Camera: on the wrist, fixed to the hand. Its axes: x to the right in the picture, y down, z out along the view.
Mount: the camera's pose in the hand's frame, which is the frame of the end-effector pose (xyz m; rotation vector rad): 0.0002 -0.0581 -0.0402 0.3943 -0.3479 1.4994
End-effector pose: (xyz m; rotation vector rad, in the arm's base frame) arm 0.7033 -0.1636 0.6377 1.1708 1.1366 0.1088
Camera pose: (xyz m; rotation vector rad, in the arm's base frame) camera 0.6466 -0.1629 0.5956 2.0829 -0.2358 0.8050
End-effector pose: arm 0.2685 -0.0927 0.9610 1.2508 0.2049 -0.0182
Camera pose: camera 0.2556 -0.0732 0.8943 1.4998 -1.1062 1.0442
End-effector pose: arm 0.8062 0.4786 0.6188 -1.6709 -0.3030 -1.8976
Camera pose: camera 0.7404 0.5039 0.6234 -1.2444 0.3691 -0.3971
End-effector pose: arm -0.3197 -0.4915 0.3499 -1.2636 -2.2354 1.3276
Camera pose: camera -0.3283 -0.4797 0.4190 1.9673 0.4990 -1.6426
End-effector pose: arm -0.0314 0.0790 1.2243 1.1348 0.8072 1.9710
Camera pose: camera -0.0518 0.1046 1.1617 -1.8659 -0.0070 -1.7326
